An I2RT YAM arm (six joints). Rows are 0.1 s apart.
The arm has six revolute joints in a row. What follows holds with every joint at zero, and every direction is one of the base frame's.
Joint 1 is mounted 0.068 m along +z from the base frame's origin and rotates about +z.
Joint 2 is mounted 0.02 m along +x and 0.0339 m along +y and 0.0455 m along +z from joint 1 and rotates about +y.
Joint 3 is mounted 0.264 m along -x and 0.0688 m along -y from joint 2 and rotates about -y.
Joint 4 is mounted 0.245 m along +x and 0.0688 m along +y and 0.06 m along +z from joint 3 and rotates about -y.
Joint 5 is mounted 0.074 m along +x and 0.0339 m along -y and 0.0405 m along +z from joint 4 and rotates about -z.
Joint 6 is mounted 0.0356 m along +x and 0.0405 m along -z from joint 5 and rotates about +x.
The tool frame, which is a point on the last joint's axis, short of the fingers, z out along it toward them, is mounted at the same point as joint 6; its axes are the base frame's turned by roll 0, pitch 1.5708 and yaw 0 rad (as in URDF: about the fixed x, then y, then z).
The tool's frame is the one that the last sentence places.
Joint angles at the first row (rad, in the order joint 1, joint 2, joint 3, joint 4, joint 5, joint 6):
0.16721 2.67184 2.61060 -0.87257 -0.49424 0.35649
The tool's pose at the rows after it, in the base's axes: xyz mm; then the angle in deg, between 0 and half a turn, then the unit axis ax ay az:
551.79 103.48 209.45 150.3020 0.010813 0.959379 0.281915
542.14 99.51 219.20 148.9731 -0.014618 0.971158 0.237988
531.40 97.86 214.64 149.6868 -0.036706 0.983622 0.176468
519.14 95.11 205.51 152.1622 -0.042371 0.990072 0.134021
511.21 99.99 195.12 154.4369 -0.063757 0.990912 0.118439
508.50 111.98 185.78 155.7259 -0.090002 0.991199 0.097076
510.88 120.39 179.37 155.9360 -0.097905 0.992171 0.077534
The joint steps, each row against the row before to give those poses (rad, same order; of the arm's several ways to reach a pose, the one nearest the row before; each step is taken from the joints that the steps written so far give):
-0.00831 -0.05215 -0.03710 0.00376 0.06340 -0.02645
-0.00018 -0.07160 -0.08914 -0.00064 0.06993 -0.08113
0.00642 -0.05692 -0.10768 -0.00129 0.10030 -0.07940
0.00322 -0.05163 -0.11424 0.00017 0.06912 -0.03528
0.01303 -0.01693 -0.06147 -0.00225 0.01854 -0.03926
0.02609 0.01492 -0.00384 -0.01096 0.03683 -0.03764
0.01748 0.02983 0.03076 -0.00981 0.04061 -0.00783

